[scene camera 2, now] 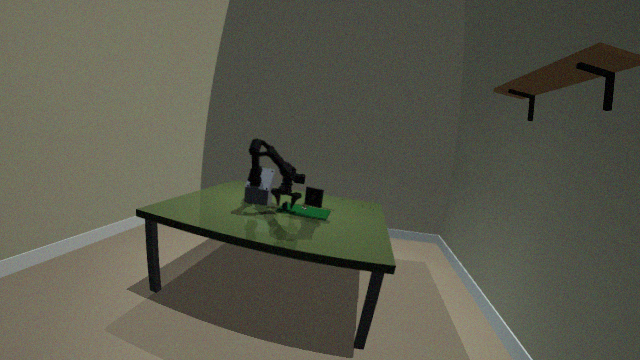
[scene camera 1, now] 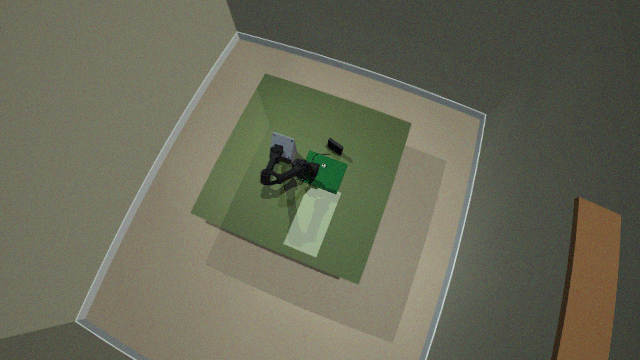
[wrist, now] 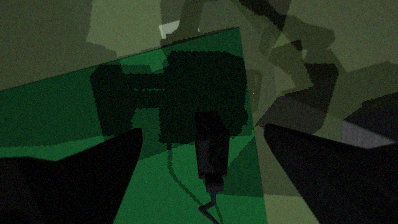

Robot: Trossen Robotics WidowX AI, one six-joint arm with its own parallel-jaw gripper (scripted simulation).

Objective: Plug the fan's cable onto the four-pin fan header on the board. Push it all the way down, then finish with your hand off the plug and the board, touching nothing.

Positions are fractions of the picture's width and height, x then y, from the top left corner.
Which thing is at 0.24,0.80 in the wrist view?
My gripper.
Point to a green board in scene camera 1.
At 0.51,0.50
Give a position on a dark plug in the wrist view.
0.53,0.62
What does my gripper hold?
Nothing.
